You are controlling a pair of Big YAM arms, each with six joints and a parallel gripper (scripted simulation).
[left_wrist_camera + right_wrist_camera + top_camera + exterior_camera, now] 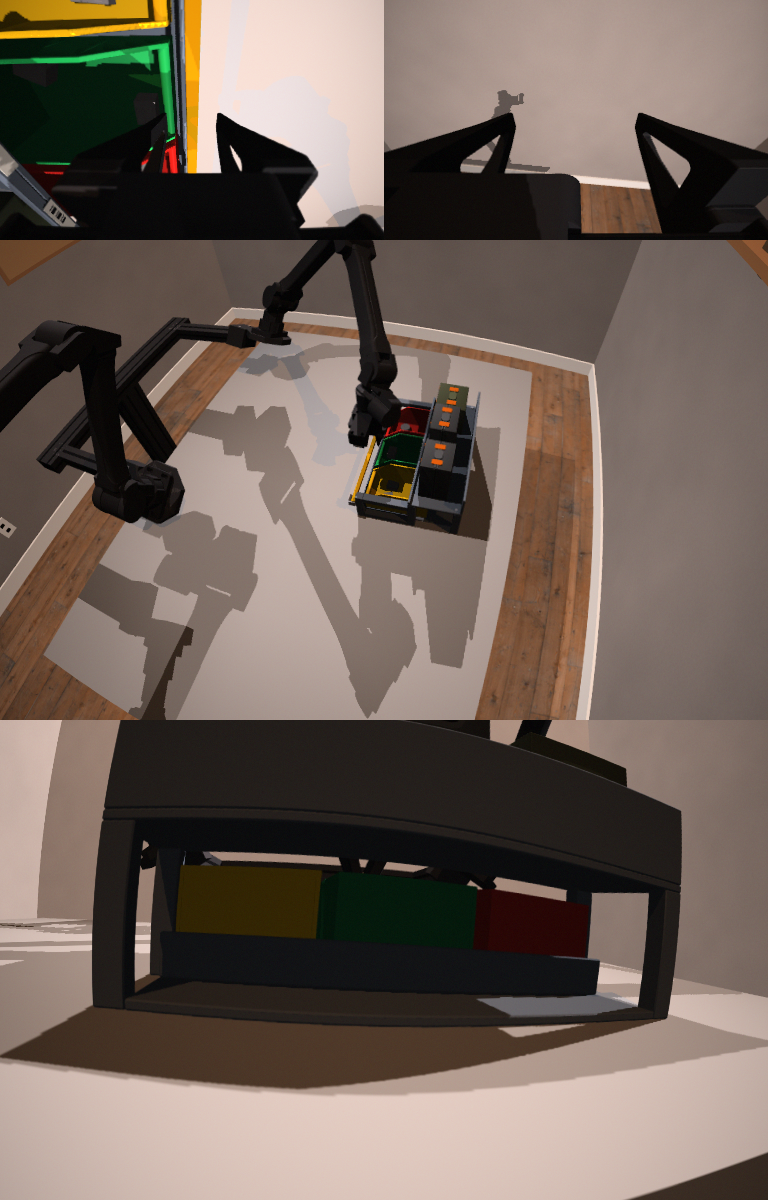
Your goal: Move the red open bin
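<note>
The green bin lies 100 mm ahead of my left hand and 40 mm below it. From my left hand the other things lie so: red open bin: 120 mm to the left, 100 mm ahead, 40 mm below; then grey shelf: 130 mm ahead, 20 mm below.
</note>
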